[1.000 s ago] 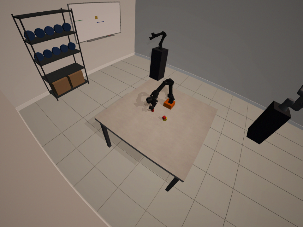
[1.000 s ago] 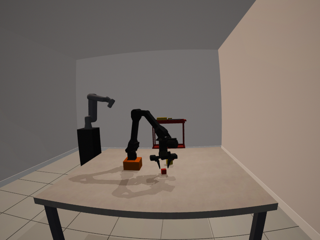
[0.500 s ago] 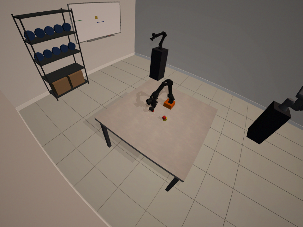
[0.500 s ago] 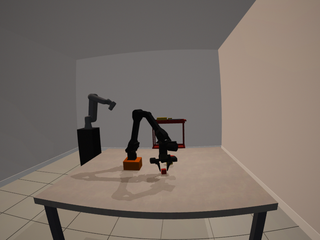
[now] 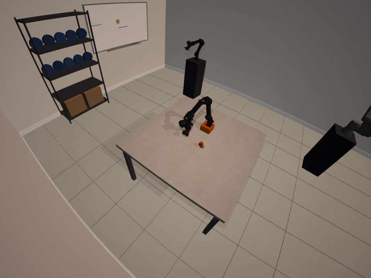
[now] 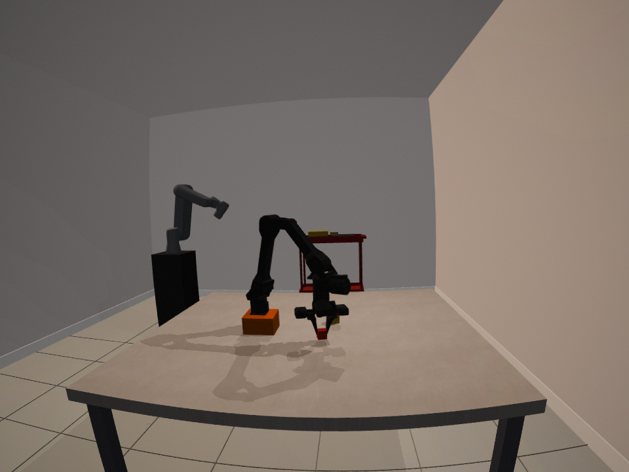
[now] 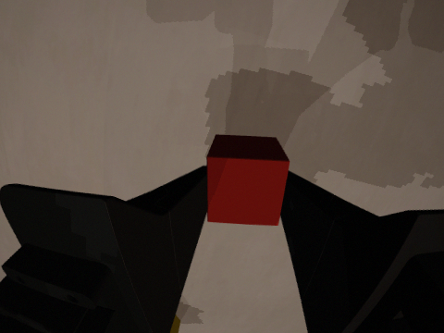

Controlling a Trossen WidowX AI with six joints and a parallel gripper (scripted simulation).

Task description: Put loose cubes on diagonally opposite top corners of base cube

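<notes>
Right now the yellow base cube is 220 mm to the left of my gripper tip, 20 mm ahead of it and 10 mm below it.
</notes>
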